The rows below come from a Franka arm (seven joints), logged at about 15 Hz.
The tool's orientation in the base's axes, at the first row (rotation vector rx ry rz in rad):
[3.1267 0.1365 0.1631]
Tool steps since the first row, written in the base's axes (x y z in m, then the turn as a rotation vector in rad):
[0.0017 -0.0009 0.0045 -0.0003 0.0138 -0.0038]
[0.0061 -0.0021 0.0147 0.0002 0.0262 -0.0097]
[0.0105 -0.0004 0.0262 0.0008 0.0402 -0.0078]
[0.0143 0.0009 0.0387 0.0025 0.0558 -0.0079]
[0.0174 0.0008 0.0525 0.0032 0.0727 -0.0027]
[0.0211 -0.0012 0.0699 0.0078 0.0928 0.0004]
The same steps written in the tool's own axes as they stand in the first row. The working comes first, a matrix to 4 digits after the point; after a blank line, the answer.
The tool's axes in the first row as the columns of a matrix, in the base's axes (used below as rounded here):
[0.9908 0.0865 0.1042]
[0.0873 -0.9962 -0.0031]
[0.1035 0.0122 -0.9946]

[0.0021 0.0011 -0.0043 0.0005 -0.0138 0.0037]
[0.0074 0.0028 -0.0140 0.0015 -0.0262 0.0096]
[0.0131 0.0016 -0.0250 0.0035 -0.0401 0.0077]
[0.0183 0.0008 -0.0370 0.0065 -0.0555 0.0079]
[0.0227 0.0013 -0.0504 0.0092 -0.0722 0.0028]
[0.0280 0.0039 -0.0673 0.0159 -0.0918 0.0001]

